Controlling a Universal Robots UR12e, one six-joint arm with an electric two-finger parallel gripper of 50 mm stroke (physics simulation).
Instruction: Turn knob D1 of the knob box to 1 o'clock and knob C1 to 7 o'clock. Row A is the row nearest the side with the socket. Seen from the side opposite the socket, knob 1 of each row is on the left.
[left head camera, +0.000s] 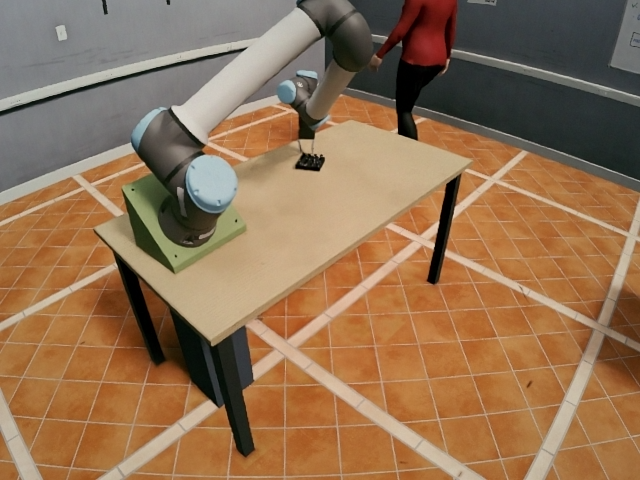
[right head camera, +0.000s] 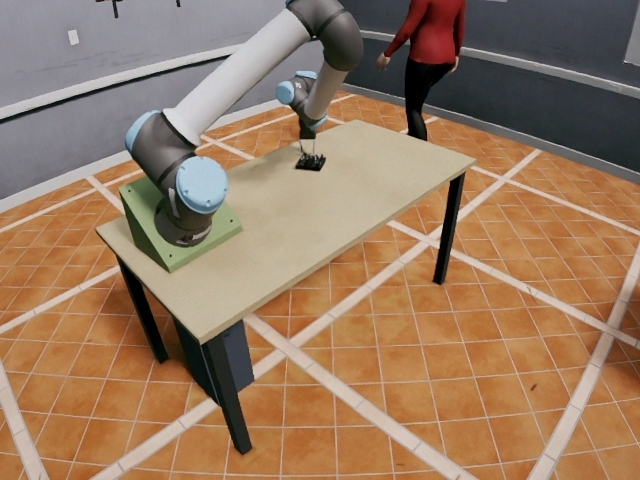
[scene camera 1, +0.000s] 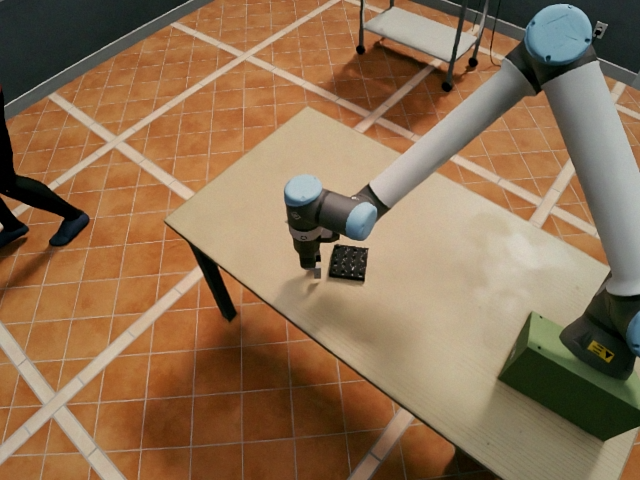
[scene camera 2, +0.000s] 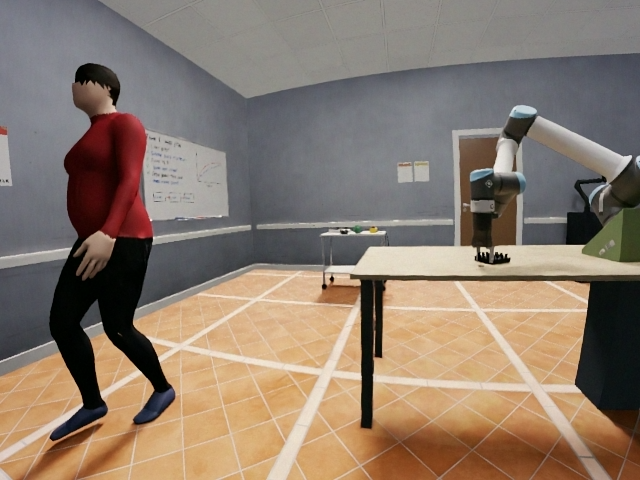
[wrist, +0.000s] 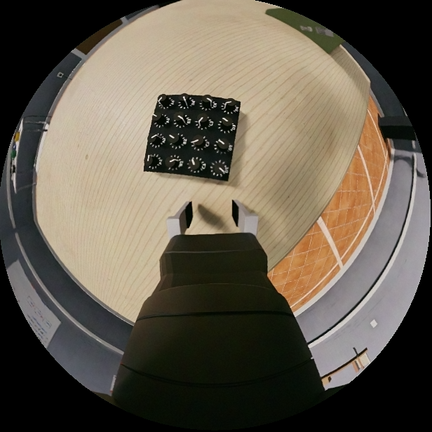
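Pixels of known places: gripper, fingertip midpoint: (left head camera: 306, 152) (right head camera: 307, 153) (scene camera 1: 317, 269) (scene camera 2: 484, 261); arm's base, link origin: (left head camera: 187, 219) (right head camera: 182, 219) (scene camera 1: 593, 355).
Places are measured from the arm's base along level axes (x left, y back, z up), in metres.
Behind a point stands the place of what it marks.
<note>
The black knob box (left head camera: 310, 164) @[x -0.007, y -0.664, z -0.070 m] (right head camera: 310, 164) @[x -0.007, y -0.664, z -0.070 m] (scene camera 1: 348, 263) @[x 0.032, y -0.700, z -0.076 m] (scene camera 2: 496, 259) @[x 0.081, y -0.714, z -0.077 m] (wrist: 189, 135) lies flat on the table. In the wrist view, knob D1 (wrist: 219, 168) is at its lower right corner, with its white line slanting to the lower right of the picture. Knob C1 (wrist: 195, 164) is just left of D1; its line seems to point up and slightly left. The socket does not show clearly. My gripper (left head camera: 306, 150) @[x 0.093, y -0.772, z -0.082 m] (right head camera: 308, 151) @[x 0.093, y -0.772, z -0.082 m] (scene camera 1: 313, 273) @[x 0.093, y -0.772, z -0.082 m] (scene camera 2: 484, 257) @[x 0.093, y -0.772, z -0.082 m] (wrist: 211, 208) is open and empty, low above the table beside the box's knob 1 side, apart from the box.
The wooden table (left head camera: 289, 222) @[x -0.184, y -0.291, z -0.099 m] (right head camera: 289, 222) @[x -0.195, y -0.299, z -0.098 m] (scene camera 1: 439, 268) @[x -0.106, y -0.458, z -0.099 m] (scene camera 2: 413, 263) @[x 0.010, y -1.055, z -0.099 m] carries my green base (left head camera: 149, 227) @[x 0.035, y 0.120, z 0.023 m] (scene camera 1: 563, 392) @[x 0.143, y -0.050, z 0.022 m] at its far end. A person in red (left head camera: 426, 36) (scene camera 2: 108, 175) stands beyond the table's other end. A white trolley (scene camera 1: 418, 33) (scene camera 2: 354, 234) stands farther off.
</note>
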